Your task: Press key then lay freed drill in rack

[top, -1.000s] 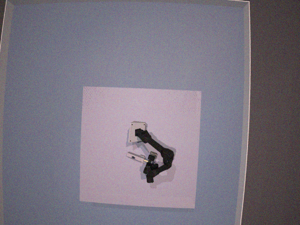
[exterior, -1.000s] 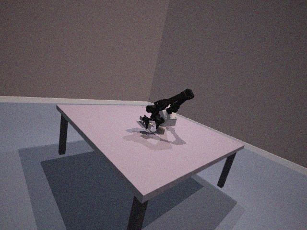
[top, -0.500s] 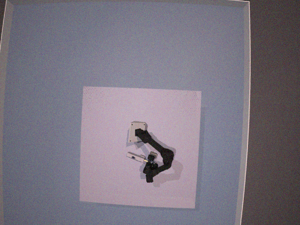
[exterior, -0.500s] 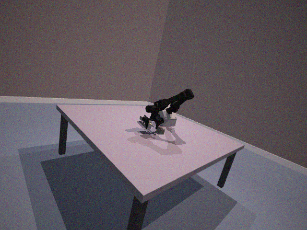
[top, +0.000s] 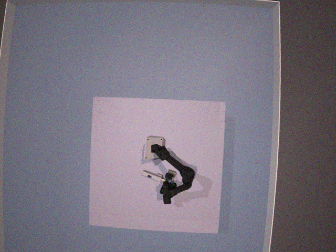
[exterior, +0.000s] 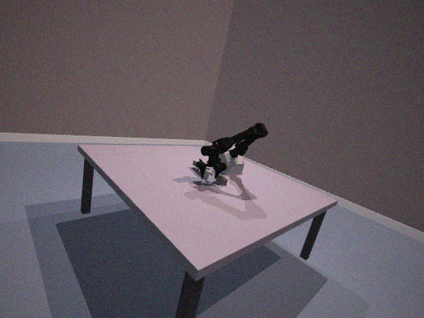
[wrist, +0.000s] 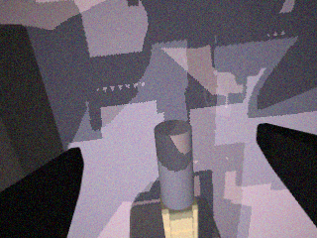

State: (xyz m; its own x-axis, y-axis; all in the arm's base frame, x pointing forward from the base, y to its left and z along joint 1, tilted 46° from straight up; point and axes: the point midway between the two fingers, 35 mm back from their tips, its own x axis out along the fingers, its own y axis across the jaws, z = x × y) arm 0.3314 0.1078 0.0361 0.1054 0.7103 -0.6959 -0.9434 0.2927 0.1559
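The drill is 10 mm behind my gripper tip, 40 mm to the right of it and 30 mm above it. The rest, counted from my gripper tip: tan rack 70 mm behind, 50 mm to the left; pale long fixture block 50 mm behind, 130 mm to the right, 20 mm above.
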